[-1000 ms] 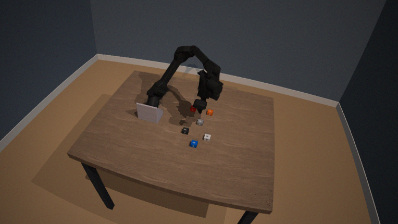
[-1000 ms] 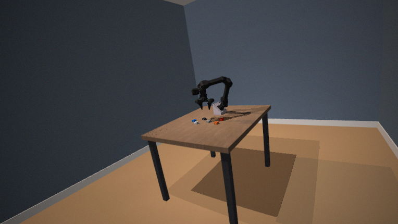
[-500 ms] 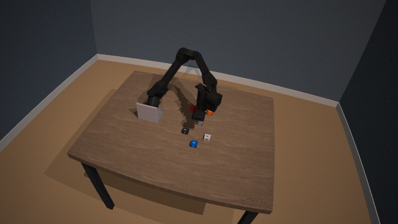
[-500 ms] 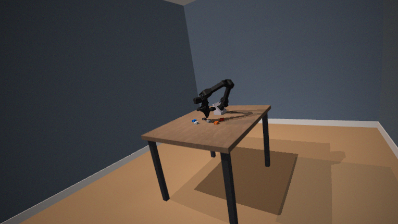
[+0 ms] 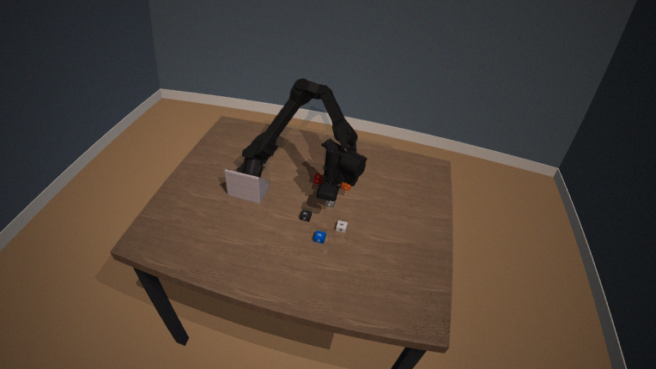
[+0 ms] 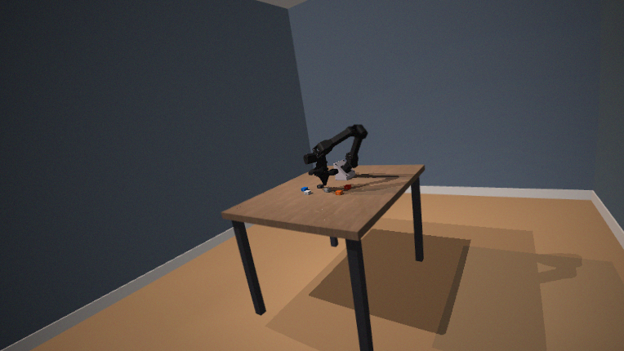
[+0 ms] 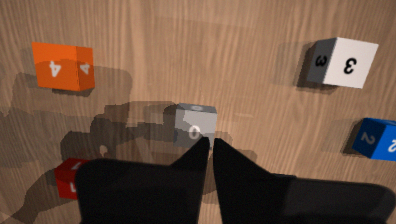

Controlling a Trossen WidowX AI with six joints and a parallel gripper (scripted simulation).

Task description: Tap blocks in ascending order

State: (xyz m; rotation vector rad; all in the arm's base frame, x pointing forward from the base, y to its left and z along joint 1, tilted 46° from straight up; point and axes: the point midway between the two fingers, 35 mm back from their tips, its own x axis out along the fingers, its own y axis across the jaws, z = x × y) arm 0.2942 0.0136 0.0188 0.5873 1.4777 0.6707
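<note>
My gripper tip is 10 mm to the right of the grey block and 30 mm above it. Round my gripper tip: black block 60 mm behind, 80 mm to the right, 30 mm below; white block 70 mm ahead, 90 mm to the right, 30 mm below; orange block 30 mm ahead, 120 mm to the left, 30 mm below.
</note>
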